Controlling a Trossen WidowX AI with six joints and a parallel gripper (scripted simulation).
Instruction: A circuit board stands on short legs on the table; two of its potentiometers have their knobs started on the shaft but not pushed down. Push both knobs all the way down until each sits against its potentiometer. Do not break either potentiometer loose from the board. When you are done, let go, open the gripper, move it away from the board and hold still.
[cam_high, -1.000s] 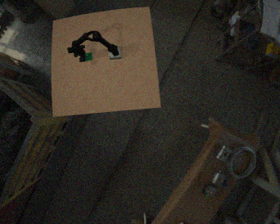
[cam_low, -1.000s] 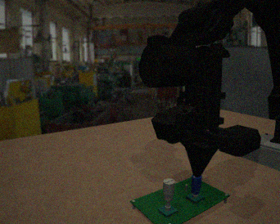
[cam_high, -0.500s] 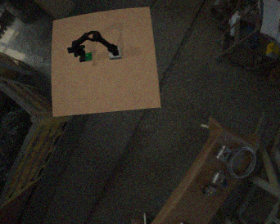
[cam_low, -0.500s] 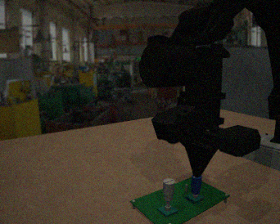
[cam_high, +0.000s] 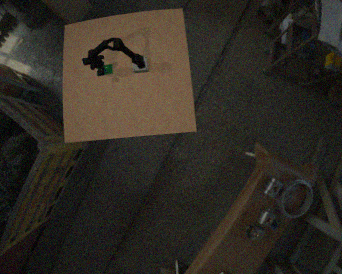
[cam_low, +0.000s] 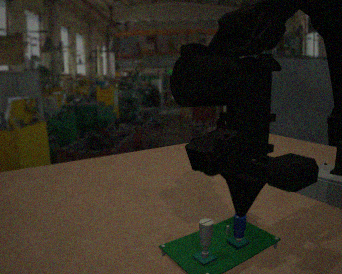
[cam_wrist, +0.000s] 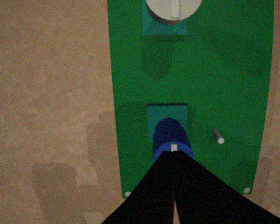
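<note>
Right now the blue knob is 1 cm below my gripper tip. Round my gripper tip: grey knob (6 cm ahead, 1 cm to the right).
</note>
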